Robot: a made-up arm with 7 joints.
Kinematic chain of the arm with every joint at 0, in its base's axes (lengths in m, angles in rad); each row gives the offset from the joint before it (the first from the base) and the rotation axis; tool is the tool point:
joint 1: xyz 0.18 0 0.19 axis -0.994 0.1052 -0.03
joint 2: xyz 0 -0.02 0.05 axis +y
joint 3: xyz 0.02 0 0.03 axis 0.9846 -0.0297 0.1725
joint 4: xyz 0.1 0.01 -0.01 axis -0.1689 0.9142 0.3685
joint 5: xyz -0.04 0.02 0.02 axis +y
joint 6: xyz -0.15 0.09 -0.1 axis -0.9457 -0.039 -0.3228
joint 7: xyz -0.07 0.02 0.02 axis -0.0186 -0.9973 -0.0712
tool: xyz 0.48 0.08 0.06
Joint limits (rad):
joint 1: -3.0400..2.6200
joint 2: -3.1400..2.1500
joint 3: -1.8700..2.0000
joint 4: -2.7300..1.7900
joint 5: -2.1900..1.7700
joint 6: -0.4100..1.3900
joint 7: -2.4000..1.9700
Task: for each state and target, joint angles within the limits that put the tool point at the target. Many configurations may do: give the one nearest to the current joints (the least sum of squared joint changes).
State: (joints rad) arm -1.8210 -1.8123 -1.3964 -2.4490 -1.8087 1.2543 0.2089
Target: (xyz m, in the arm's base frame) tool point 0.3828 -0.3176 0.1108
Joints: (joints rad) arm -1.8510 -2.1985 -1.3689 -2.5853 -1.9624 1.1989 0.2318
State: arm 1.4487 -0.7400 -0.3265 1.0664 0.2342 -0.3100 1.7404
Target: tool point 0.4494 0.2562 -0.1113
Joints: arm 1.6516 -0.7919 -0.2428 1.1797 0.3115 -0.1047 0.8599
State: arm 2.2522 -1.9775 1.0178 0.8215 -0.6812 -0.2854 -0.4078
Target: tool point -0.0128 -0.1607 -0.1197
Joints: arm 2.2426 -1.9962 0.9476 1.0158 -0.4929 -0.2000 -0.4422
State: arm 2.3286 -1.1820 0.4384 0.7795 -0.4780 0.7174 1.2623
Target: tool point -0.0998 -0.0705 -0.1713
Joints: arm 2.3886 -1.2571 -0.0303 0.5523 -0.7930 0.5431 0.8058
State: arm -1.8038 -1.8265 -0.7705 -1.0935 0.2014 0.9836 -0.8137
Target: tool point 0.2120 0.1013 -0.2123
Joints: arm -2.1843 -1.8603 -0.9086 -0.8514 0.4052 1.3900 -0.9851
